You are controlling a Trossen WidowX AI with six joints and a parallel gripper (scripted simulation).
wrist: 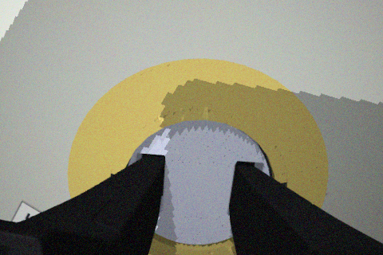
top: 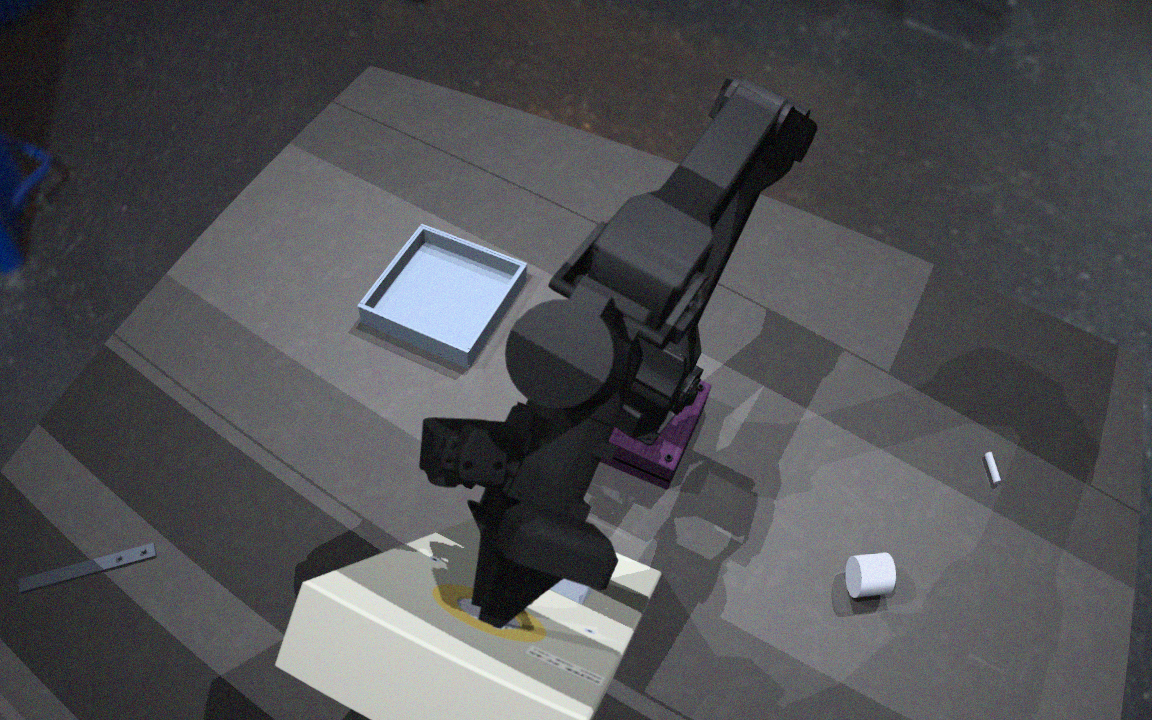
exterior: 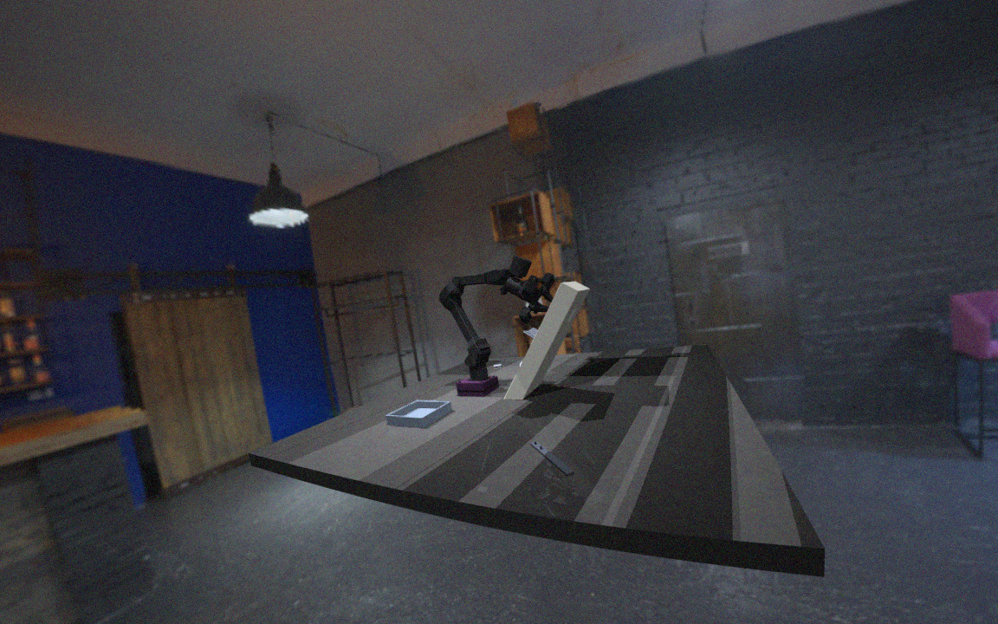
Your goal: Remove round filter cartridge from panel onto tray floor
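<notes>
Right now the round filter cartridge is 10 mm below my gripper tip and 10 mm ahead of it. Also, from my gripper tip: small white stick: 570 mm behind, 310 mm to the left, 280 mm below; light blue tray: 360 mm to the right, 360 mm behind, 270 mm below.
</notes>
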